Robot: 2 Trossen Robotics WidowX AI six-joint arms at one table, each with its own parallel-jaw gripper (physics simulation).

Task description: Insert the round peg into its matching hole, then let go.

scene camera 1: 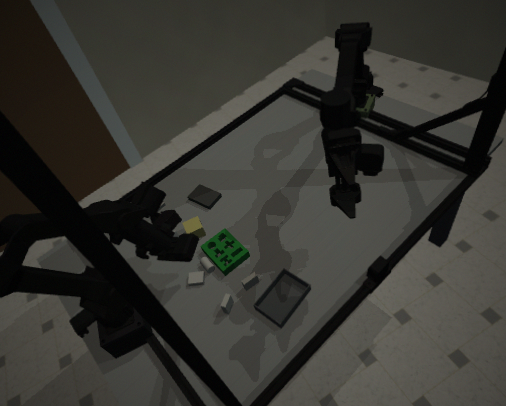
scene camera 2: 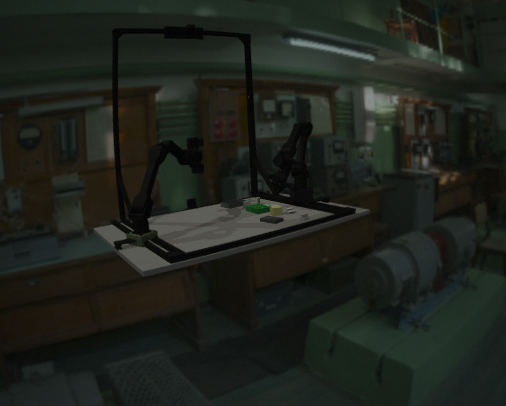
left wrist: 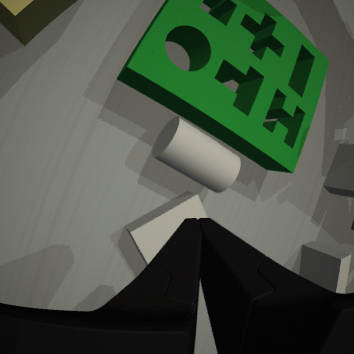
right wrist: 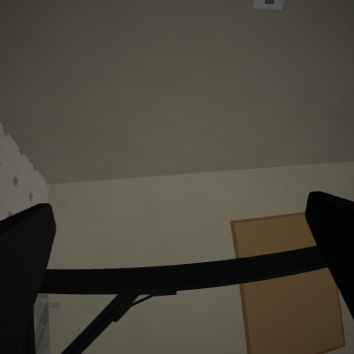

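The round peg (scene camera 1: 207, 264) (left wrist: 198, 154), a pale cylinder, lies on its side beside the near-left edge of the green board (scene camera 1: 232, 259) (scene camera 2: 257, 208) (left wrist: 155, 67). The board's round hole (scene camera 1: 212, 245) (left wrist: 188, 48) is at the corner nearest the yellow block and is empty. My left gripper (left wrist: 196, 229) is shut with nothing between its fingers; in the left wrist view its tips show below the peg, over the edge of a pale square block. My right gripper (right wrist: 182, 211) is open and empty, raised high, far from the board, facing a wall.
A pale square block (scene camera 1: 196, 278) (left wrist: 167, 227) lies near the peg. A yellow block (scene camera 1: 194, 227) (scene camera 2: 276, 210) stands by the board. Two pale blocks (scene camera 1: 250, 280) (scene camera 1: 227, 303) lie towards the grey tray (scene camera 1: 268, 316). A dark flat plate (scene camera 1: 204, 196) (scene camera 2: 271, 219) lies beyond the yellow block.
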